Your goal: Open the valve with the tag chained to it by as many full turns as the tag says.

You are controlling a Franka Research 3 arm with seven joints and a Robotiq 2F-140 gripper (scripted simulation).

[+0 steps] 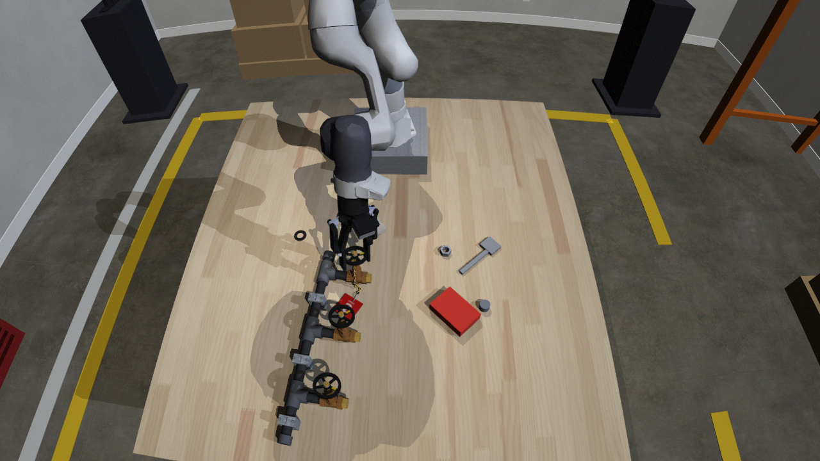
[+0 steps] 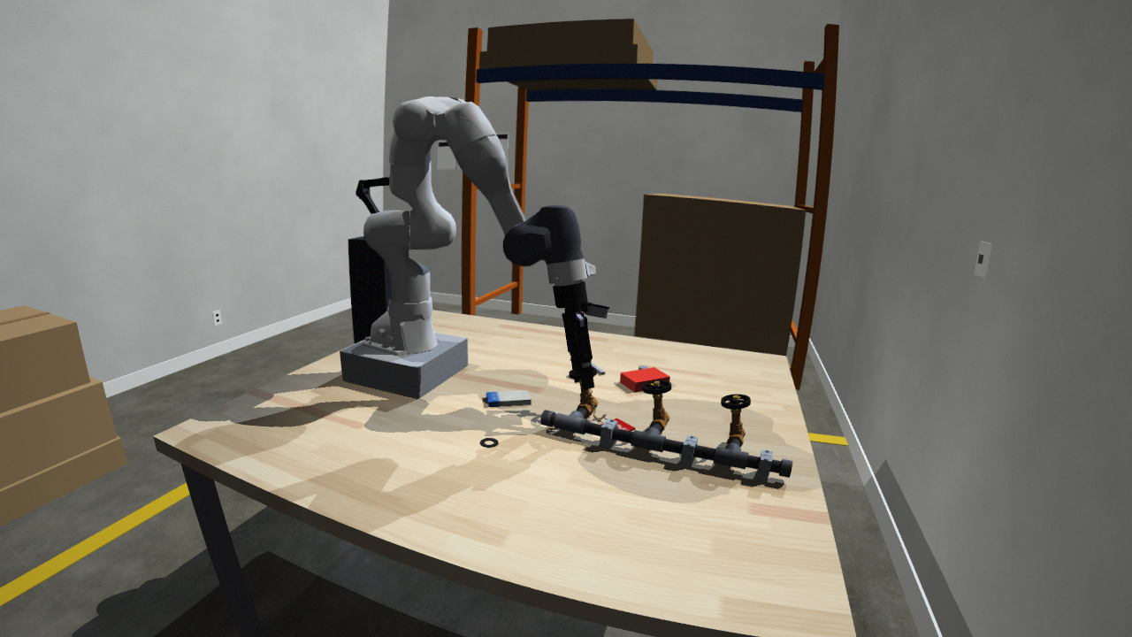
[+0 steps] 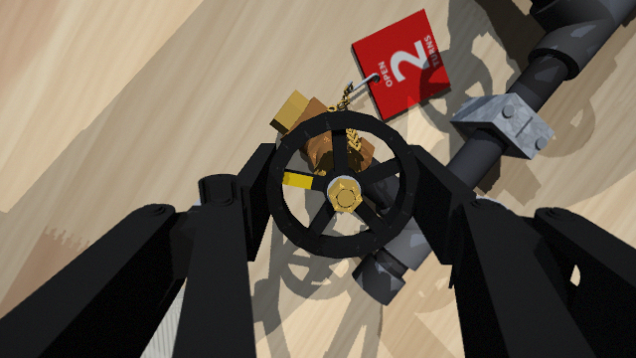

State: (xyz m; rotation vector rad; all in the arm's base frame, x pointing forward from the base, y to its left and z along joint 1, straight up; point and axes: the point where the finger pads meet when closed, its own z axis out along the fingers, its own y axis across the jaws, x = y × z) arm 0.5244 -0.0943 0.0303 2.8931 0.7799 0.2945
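Now: the red tag 9 cm ahead of my hand, 2 cm to the right of it and 11 cm below it. Round my hand: blue-and-white box (20 cm behind, 3 cm to the left, 11 cm below); nut (8 cm behind, 26 cm to the left, 11 cm below); black washer (16 cm behind, 20 cm to the right, 12 cm below).
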